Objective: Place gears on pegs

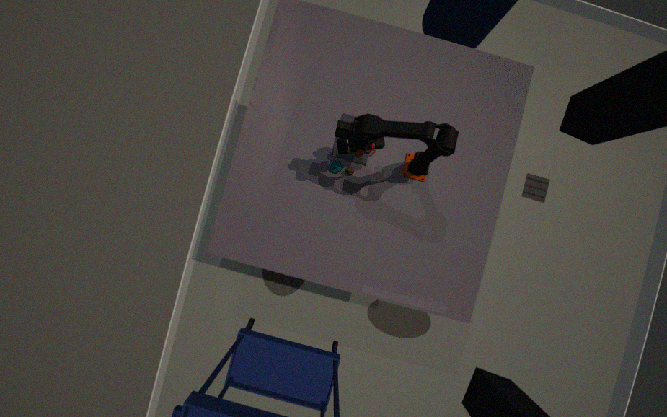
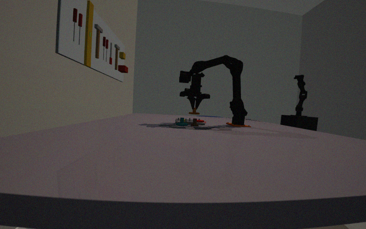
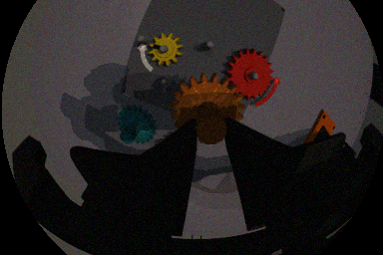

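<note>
Right now my gripper tip is 9 cm to the right of the small brown gear and 7 cm above it. The rest, counted from my gripper tip: red gear (4 cm behind, 5 cm to the right, 7 cm below); then teal gear (7 cm ahead, 9 cm to the left, 7 cm below); then orange gear (1 cm below).
</note>
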